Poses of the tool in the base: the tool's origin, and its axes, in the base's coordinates. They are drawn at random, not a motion.
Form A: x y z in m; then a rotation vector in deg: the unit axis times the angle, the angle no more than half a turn.
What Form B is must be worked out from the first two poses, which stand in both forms.
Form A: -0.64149 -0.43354 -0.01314 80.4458 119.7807 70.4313
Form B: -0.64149 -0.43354 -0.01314 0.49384 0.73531 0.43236 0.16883
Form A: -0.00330 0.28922 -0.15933 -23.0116 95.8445 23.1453
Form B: -0.00330 0.28922 -0.15933 -0.17569 0.73174 0.17671 0.63440
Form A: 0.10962 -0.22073 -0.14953 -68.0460 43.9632 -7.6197
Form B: 0.10962 -0.22073 -0.14953 -0.54515 0.35221 -0.06105 0.75830
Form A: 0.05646 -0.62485 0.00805 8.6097 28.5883 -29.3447
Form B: 0.05646 -0.62485 0.00805 0.07347 0.24397 -0.25042 0.93401
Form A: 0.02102 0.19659 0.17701 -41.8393 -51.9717 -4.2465
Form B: 0.02102 0.19659 0.17701 -0.34475 -0.42824 -0.03499 0.83458
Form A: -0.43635 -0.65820 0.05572 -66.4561 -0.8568 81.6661
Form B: -0.43635 -0.65820 0.05572 -0.50171 -0.00647 0.61654 0.60673
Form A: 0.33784 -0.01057 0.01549 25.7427 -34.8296 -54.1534
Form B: 0.33784 -0.01057 0.01549 0.21119 -0.28573 -0.44426 0.82243
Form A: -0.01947 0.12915 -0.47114 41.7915 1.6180 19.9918
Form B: -0.01947 0.12915 -0.47114 0.35483 0.01374 0.16974 0.91929
